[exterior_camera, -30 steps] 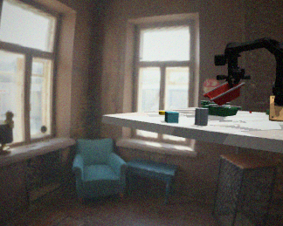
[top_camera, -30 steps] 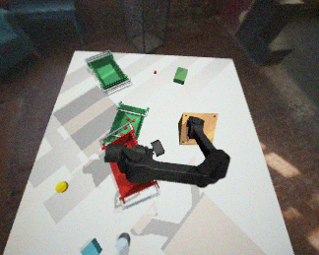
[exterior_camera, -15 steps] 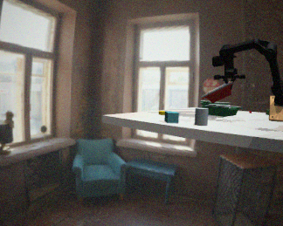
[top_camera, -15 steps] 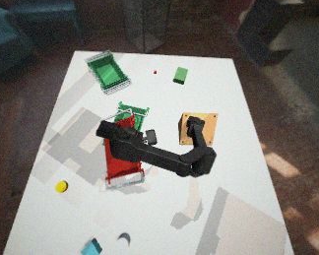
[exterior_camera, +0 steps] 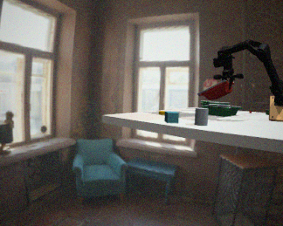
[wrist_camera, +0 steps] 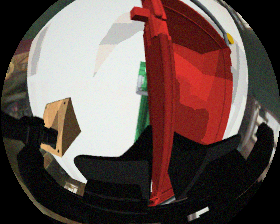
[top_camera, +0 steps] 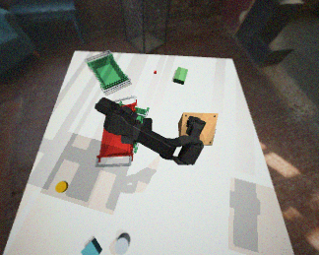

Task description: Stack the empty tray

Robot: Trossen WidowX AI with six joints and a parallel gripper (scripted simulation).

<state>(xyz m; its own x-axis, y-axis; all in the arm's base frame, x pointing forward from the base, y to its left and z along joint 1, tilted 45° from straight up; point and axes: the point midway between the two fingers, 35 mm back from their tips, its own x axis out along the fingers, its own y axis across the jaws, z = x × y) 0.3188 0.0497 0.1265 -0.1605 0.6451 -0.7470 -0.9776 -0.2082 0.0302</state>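
The red tray is 70 mm ahead of my gripper tip and 10 mm to the left of it. Round my gripper tip: yellow disc: 310 mm ahead, 290 mm to the left, 160 mm below; then grey cylinder: 460 mm to the left, 140 mm below, 40 mm behind; then cyan block: 500 mm to the left, 150 mm below, 90 mm ahead.
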